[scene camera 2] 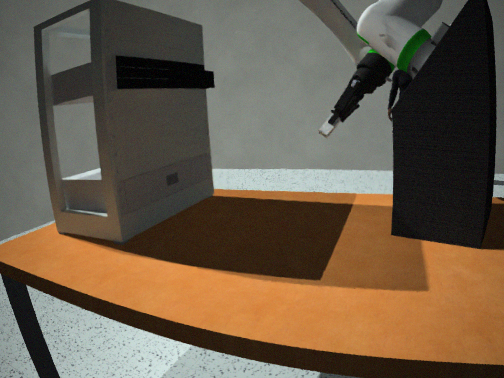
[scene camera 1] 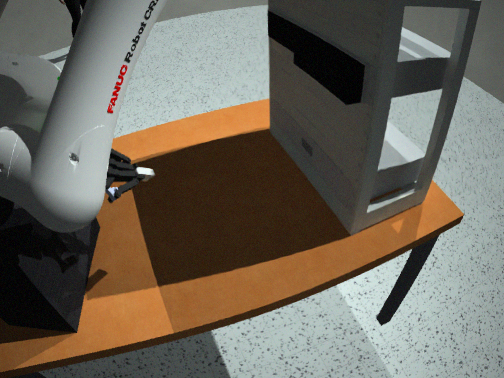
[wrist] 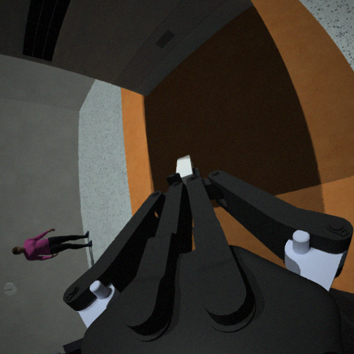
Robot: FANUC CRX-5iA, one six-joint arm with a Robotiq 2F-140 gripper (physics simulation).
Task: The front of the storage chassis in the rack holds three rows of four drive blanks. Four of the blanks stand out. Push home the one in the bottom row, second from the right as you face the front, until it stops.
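Seen in the pictures: gripper, fingertip midpoint: point(scene camera 2: 322, 134) point(scene camera 1: 149, 175); arm's base, origin of the base link: point(scene camera 2: 438, 70).
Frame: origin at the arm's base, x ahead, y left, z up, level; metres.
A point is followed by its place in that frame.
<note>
The storage chassis point(scene camera 1: 330, 67) {x 0.709, y -0.008, z 0.048 m} point(scene camera 2: 160, 73) {x 0.723, y 0.185, z 0.037 m} point(wrist: 46, 25) is a black band across the front of the light grey rack point(scene camera 1: 325, 125) {x 0.750, y 0.070, z -0.153 m} point(scene camera 2: 160, 125) {x 0.738, y 0.184, z -0.112 m} point(wrist: 127, 45), well above the table. It stands out from the rack's front panels. Its front is very dark, and I cannot tell the single drive blanks or how far each stands out. My gripper point(scene camera 1: 145, 173) {x 0.317, y 0.036, z -0.166 m} point(scene camera 2: 327, 129) {x 0.317, y 0.036, z -0.166 m} point(wrist: 186, 166) is shut, its pale fingertips together with nothing between them. It hangs above the table, well apart from the rack and lower than the chassis, and in scene camera 2 it points down and left.
The orange table point(scene camera 1: 225, 300) {x 0.417, y -0.182, z -0.391 m} point(scene camera 2: 350, 320) {x 0.130, y 0.508, z -0.391 m} point(wrist: 310, 75) carries the rack and the dark robot pedestal point(scene camera 1: 50, 285) {x 0.046, y -0.163, z -0.231 m} point(scene camera 2: 440, 175) {x 0.007, y 0.167, z -0.238 m}, at opposite sides. A broad shadow lies between them. A person in a pink top point(wrist: 37, 247) stands beyond the table by the grey wall point(wrist: 40, 150).
</note>
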